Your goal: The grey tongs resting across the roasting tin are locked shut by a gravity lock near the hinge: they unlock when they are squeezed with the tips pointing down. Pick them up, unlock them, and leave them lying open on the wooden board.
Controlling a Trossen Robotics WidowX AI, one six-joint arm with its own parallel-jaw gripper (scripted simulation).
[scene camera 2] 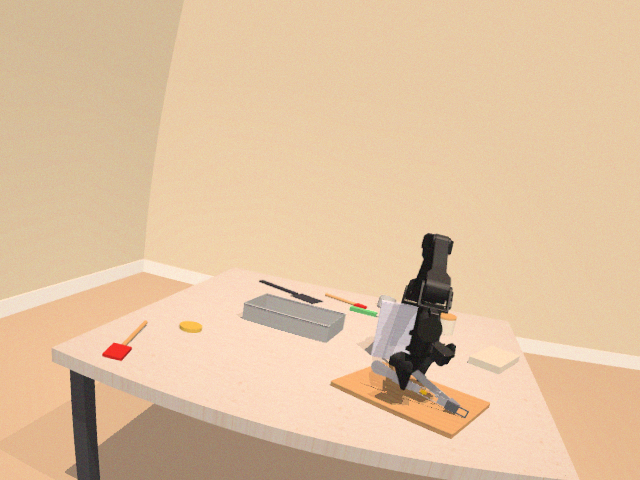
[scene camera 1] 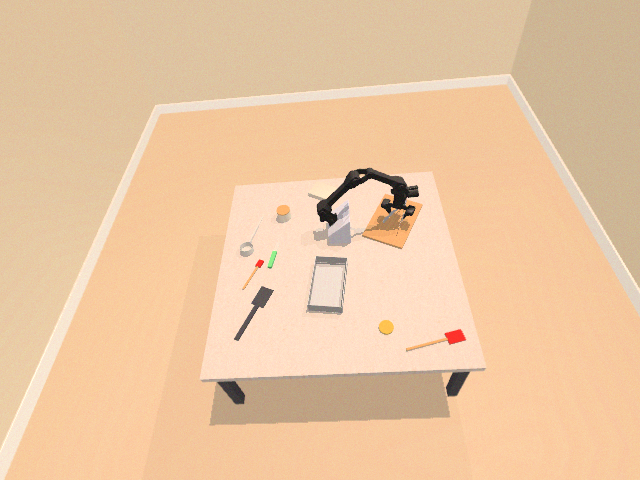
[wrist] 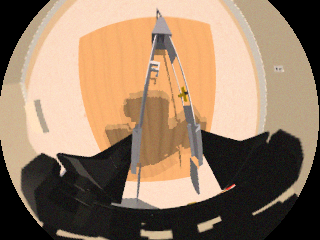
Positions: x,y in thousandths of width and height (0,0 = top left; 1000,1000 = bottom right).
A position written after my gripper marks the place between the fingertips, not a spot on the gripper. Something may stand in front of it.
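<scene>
My gripper (scene camera 2: 641,803) is open and holds nothing, and you'd find it in the wrist view too, at (wrist: 514,560). There's a wooden board (scene camera 2: 596,818), and that board shows in scene camera 1 as well, at (scene camera 1: 609,486), plus in the wrist view at (wrist: 355,252). Then there's a roasting tin (scene camera 2: 502,676), with scene camera 1 showing the tin (scene camera 1: 512,603) too.
</scene>
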